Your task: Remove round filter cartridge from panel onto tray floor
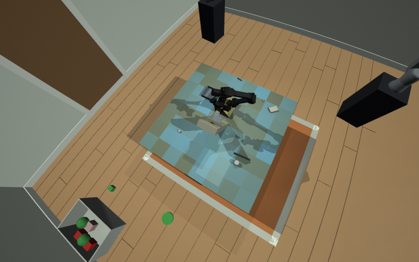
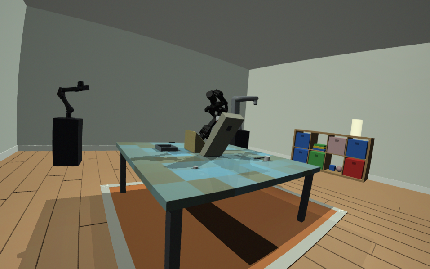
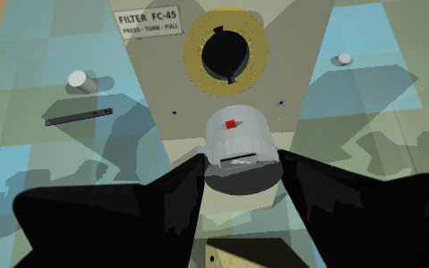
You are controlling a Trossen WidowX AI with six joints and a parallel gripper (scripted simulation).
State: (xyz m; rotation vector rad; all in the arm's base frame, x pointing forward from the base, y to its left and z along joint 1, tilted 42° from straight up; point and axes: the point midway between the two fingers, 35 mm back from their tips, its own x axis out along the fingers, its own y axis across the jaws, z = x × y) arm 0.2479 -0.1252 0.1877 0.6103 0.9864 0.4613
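The service panel lies 70 mm ahead of my gripper tip, 10 mm to the left of it and 110 mm below it. From my gripper tip the other things lie so: round grey filter cartridge right at my gripper tip.
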